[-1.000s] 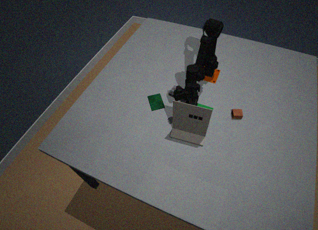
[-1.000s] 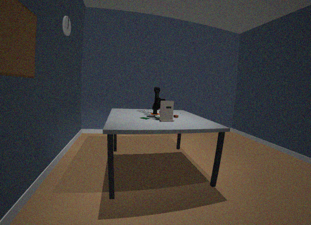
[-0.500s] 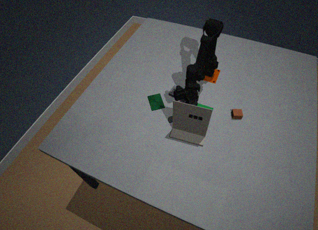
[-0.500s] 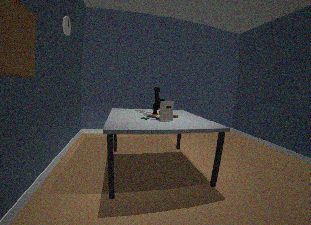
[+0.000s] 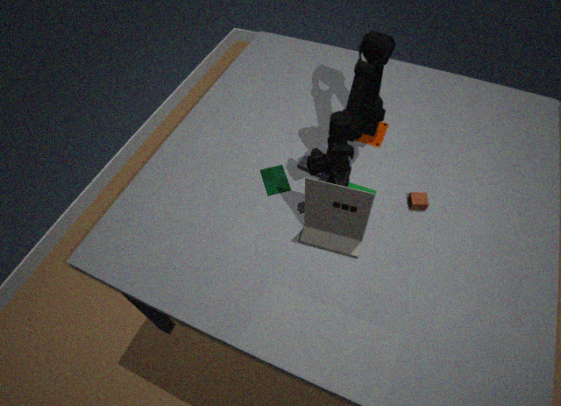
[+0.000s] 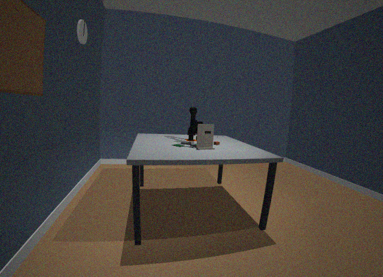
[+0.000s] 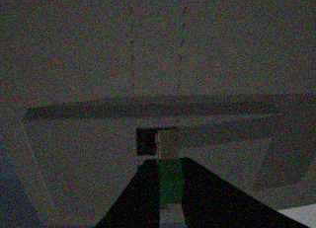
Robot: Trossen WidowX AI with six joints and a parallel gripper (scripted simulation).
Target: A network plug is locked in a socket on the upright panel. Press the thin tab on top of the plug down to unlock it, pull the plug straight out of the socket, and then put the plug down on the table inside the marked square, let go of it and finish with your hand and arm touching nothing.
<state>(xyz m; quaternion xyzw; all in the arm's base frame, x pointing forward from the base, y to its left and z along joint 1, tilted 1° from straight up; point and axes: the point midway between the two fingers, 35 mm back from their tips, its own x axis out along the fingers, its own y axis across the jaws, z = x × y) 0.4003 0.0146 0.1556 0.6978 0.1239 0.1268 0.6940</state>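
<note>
Now: gripper tip 110 mm past the green square, 20 mm to the right of it and 160 mm above it. The rest, counted from my gripper tip: flat grey piece 200 mm behind, 130 mm to the right, 150 mm below; then orange block 170 mm behind, 200 mm to the left, 140 mm below; then upright grey panel 30 mm ahead, 10 mm to the left, 50 mm below.
</note>
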